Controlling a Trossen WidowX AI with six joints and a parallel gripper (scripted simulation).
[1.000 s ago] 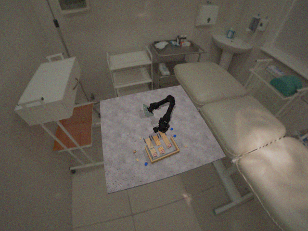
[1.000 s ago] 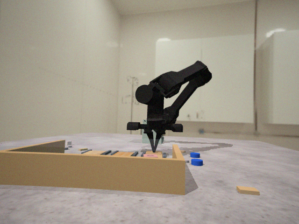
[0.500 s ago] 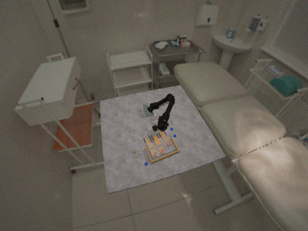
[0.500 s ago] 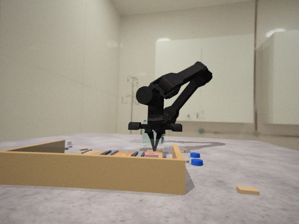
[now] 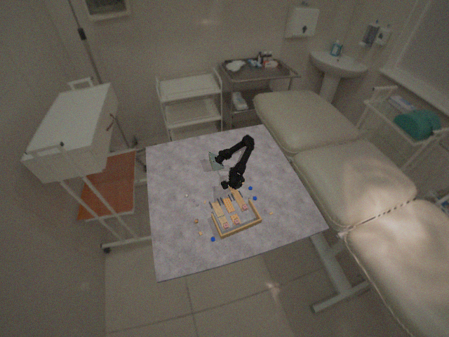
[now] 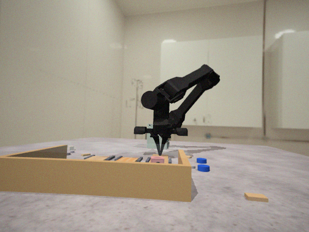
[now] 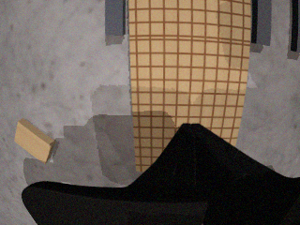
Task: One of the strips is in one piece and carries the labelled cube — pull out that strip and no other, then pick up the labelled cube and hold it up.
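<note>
Right now the orange gridded strip is 100 mm ahead of my gripper tip and 20 mm to the left of it.
</note>
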